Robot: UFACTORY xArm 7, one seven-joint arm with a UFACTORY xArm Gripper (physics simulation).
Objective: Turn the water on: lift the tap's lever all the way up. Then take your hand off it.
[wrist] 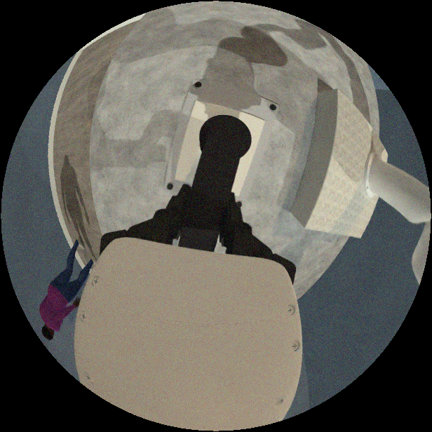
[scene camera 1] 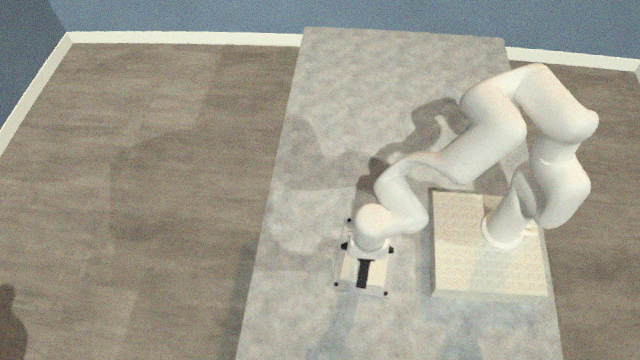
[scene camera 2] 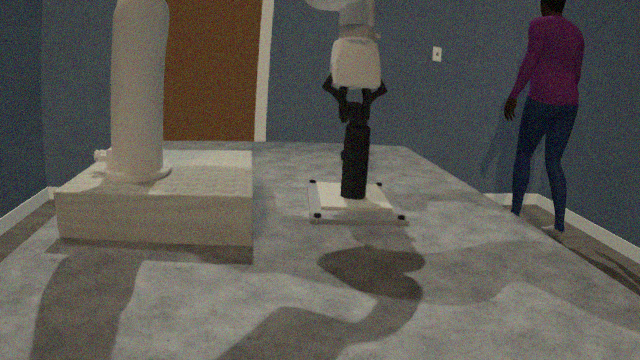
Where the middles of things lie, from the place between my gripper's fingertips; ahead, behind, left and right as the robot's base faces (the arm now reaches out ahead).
I see my gripper 60 mm to the left of the tap plate (scene camera 2: 317, 215) and 140 mm above it.
